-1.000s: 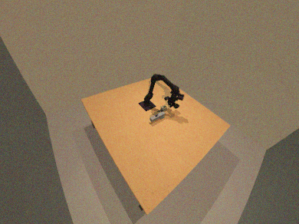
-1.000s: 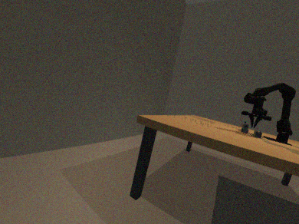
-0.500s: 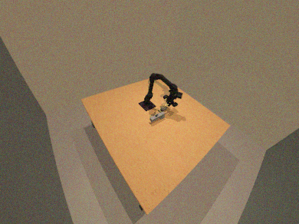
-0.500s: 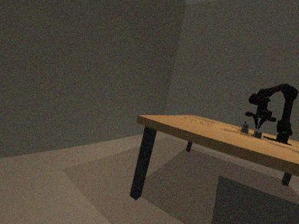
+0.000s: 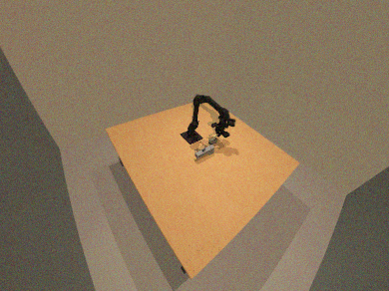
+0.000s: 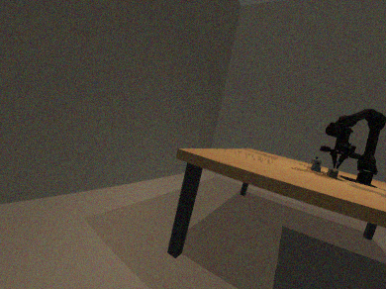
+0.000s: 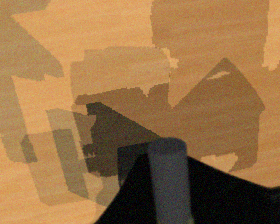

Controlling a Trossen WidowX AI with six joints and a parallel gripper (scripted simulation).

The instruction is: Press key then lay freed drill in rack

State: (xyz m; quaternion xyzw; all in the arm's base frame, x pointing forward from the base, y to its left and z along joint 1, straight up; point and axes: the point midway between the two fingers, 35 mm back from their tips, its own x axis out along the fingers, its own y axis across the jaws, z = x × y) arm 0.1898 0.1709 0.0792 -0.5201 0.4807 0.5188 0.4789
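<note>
The drill lies 40 mm to the right of my gripper tip and 30 mm above it. Also, from my gripper tip: pale grey block (210 mm to the right, 90 mm ahead, 10 mm below); then dark frame (50 mm to the right, 30 mm below).
</note>
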